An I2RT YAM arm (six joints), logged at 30 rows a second.
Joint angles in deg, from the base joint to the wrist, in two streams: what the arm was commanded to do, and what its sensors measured. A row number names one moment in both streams.
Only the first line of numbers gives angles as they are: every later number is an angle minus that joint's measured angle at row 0.
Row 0, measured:
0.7, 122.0, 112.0, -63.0, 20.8, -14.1
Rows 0 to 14, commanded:
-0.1, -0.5, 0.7, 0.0, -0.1, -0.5
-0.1, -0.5, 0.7, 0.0, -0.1, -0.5
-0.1, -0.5, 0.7, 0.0, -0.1, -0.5
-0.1, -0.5, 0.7, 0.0, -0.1, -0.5
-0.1, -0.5, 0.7, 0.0, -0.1, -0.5
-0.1, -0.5, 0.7, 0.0, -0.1, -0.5
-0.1, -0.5, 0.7, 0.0, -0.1, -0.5
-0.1, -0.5, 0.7, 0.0, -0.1, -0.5
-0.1, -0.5, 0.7, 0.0, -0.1, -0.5
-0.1, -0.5, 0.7, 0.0, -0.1, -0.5
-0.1, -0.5, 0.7, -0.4, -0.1, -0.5
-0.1, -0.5, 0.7, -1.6, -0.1, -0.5
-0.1, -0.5, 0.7, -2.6, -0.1, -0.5
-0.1, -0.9, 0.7, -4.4, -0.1, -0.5
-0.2, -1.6, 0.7, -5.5, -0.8, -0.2
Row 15, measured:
0.0, 0.0, 0.0, -2.7, 0.0, 0.0
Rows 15 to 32, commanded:
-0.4, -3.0, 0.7, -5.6, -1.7, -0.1
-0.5, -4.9, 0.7, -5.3, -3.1, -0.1
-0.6, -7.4, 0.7, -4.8, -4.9, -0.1
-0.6, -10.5, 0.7, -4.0, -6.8, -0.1
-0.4, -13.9, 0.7, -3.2, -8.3, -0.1
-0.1, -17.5, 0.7, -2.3, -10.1, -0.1
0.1, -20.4, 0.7, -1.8, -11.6, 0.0
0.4, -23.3, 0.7, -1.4, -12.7, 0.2
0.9, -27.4, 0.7, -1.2, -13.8, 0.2
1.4, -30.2, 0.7, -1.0, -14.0, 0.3
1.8, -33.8, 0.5, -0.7, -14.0, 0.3
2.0, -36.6, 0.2, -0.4, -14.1, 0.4
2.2, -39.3, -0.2, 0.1, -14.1, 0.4
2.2, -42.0, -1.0, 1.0, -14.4, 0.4
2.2, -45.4, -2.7, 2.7, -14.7, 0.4
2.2, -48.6, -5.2, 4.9, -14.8, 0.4
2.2, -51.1, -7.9, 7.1, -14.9, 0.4
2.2, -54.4, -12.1, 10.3, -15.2, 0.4
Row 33, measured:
2.0, -48.1, -2.7, 5.4, -13.3, 0.1
